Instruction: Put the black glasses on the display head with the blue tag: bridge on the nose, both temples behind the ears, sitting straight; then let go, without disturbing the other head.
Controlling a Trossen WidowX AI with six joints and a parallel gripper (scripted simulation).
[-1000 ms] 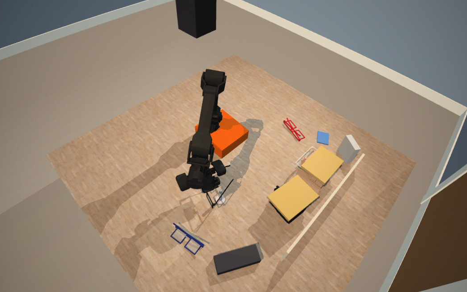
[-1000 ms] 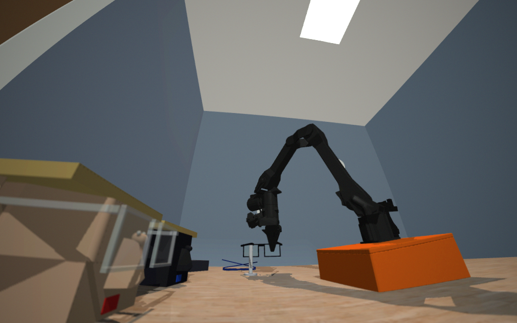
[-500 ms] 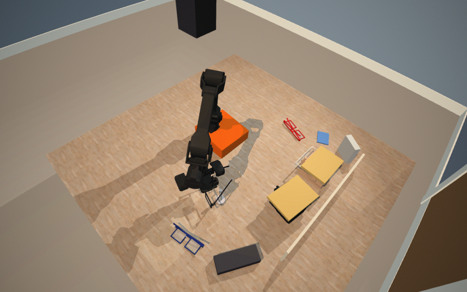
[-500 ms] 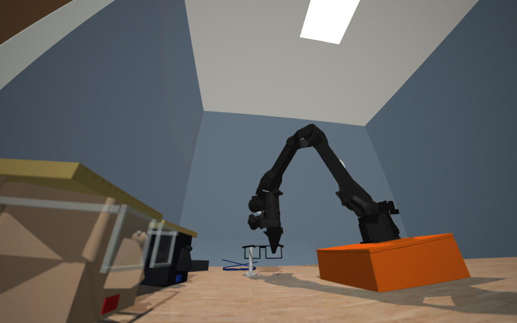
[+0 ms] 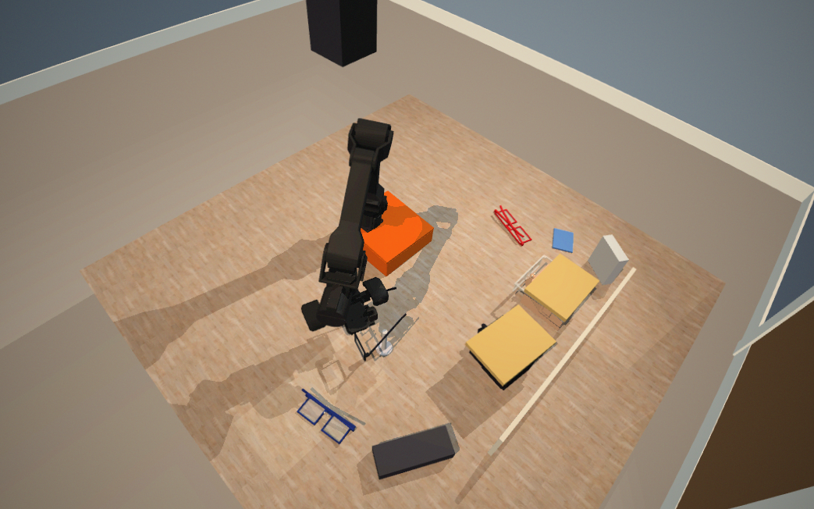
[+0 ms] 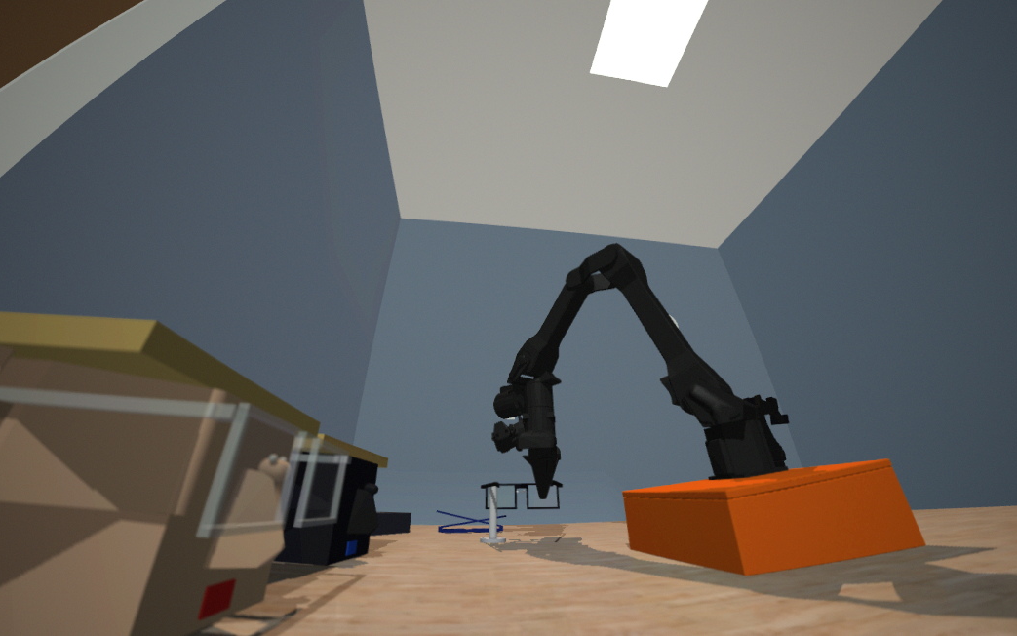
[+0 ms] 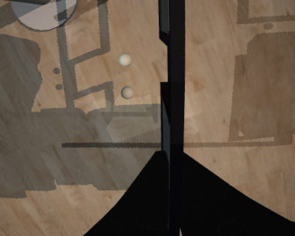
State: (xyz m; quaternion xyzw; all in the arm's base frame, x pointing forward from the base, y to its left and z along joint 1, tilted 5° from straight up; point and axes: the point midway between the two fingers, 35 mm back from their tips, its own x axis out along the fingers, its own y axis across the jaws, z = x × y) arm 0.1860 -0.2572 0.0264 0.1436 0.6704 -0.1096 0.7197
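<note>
The grey peg stand is 90 mm ahead of my gripper tip, 30 mm to the left of it and 40 mm below it. From my gripper tip the other things lie so: display head: 300 mm ahead, 420 mm to the left; blue pad: 240 mm ahead, 660 mm to the left, 60 mm below; long strip: 430 mm ahead, 310 mm to the left, 10 mm below.
</note>
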